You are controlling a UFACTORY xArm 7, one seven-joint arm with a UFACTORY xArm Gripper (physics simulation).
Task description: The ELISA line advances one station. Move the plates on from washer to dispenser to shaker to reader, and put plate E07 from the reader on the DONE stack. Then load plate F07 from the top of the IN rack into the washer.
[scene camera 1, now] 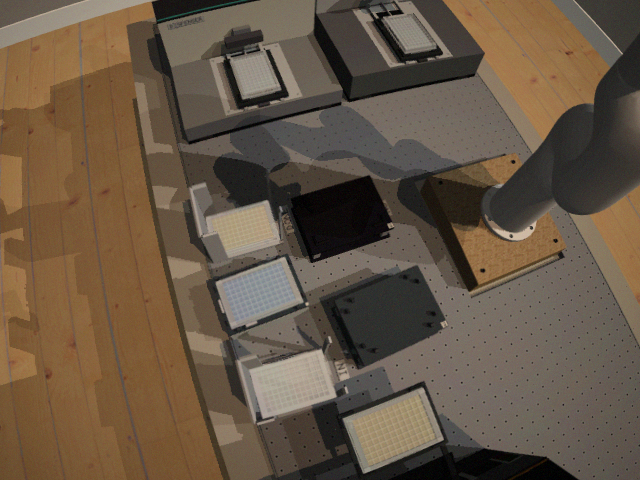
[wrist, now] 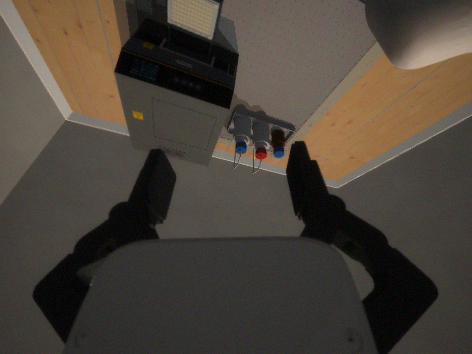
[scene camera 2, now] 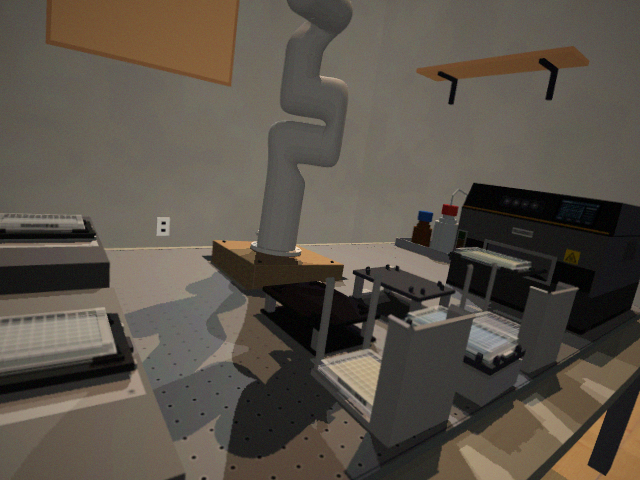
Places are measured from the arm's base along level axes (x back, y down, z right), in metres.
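Pixels of known places: gripper, between the fingertips: (wrist: 228,159); arm's base, origin of its link: (scene camera 1: 508,213) (scene camera 2: 275,250).
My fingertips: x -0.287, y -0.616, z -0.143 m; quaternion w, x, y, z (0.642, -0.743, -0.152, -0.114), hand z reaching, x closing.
Note:
For each thing: its top centre in the pictures, then the offset to it from my fingertips.
- black machine, centre of its top: (scene camera 2: 565,196) (wrist: 173,130) dy +0.384, dx -0.129, dz -0.433 m
- blue plate, centre of its top: (scene camera 2: 461,325) (scene camera 1: 258,290) dy +0.585, dx -0.231, dz +0.158 m
- DONE rack, centre of its top: (scene camera 2: 394,294) (scene camera 1: 233,199) dy +0.526, dx -0.221, dz +0.304 m
- whitish plate, centre of its top: (scene camera 1: 292,383) (scene camera 2: 507,327) dy +0.619, dx -0.230, dz -0.001 m
- black platform, centre of its top: (scene camera 2: 315,293) (scene camera 1: 348,209) dy +0.603, dx -0.025, dz +0.255 m
- dark grey platform with pegs, centre of its top: (scene camera 1: 399,309) (scene camera 2: 399,273) dy +0.585, dx -0.023, dz +0.046 m
My gripper (wrist: 228,159) is open and empty in the wrist view, facing the wall and floor beyond the bench. A yellow plate (scene camera 1: 392,429) (scene camera 2: 491,258) (wrist: 192,17) sits on the carrier of the black machine (scene camera 2: 516,242) (wrist: 175,120). A blue plate (scene camera 1: 258,291) lies on a low dark nest between the racks. The DONE rack (scene camera 1: 200,206) (scene camera 2: 429,372) holds a yellow plate (scene camera 1: 242,227) (scene camera 2: 354,374). The IN rack (scene camera 1: 245,382) (scene camera 2: 545,325) holds a whitish plate (scene camera 1: 294,383). Whitish plates (scene camera 1: 253,74) (scene camera 1: 409,33) sit on two grey instruments. Plate codes are unreadable.
A black platform (scene camera 1: 341,217) and a dark grey platform with pegs (scene camera 1: 387,315) stand between the racks and the arm's wooden base (scene camera 1: 516,258) (scene camera 2: 299,271). Capped bottles (scene camera 2: 444,232) (wrist: 260,135) stand in a tray beside the black machine. A shelf (scene camera 2: 501,63) hangs on the wall.

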